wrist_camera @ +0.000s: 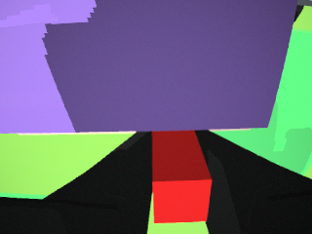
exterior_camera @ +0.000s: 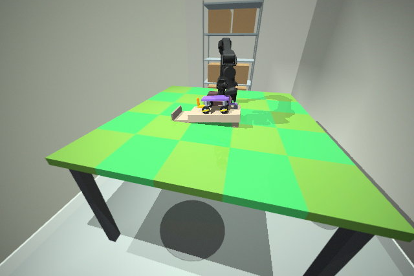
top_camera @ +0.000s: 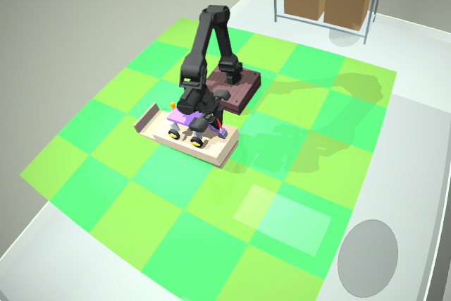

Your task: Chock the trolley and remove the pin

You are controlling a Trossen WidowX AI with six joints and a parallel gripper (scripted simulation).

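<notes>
The purple trolley lies 110 mm to the right of my gripper tip, 20 mm below it and 10 mm ahead of it. From my gripper tip the other things lie so: raised end wall (380 mm to the right, 100 mm below, 20 mm behind); beige ramp (120 mm to the right, 90 mm below, 10 mm ahead); stop pin (right at my gripper tip).
</notes>
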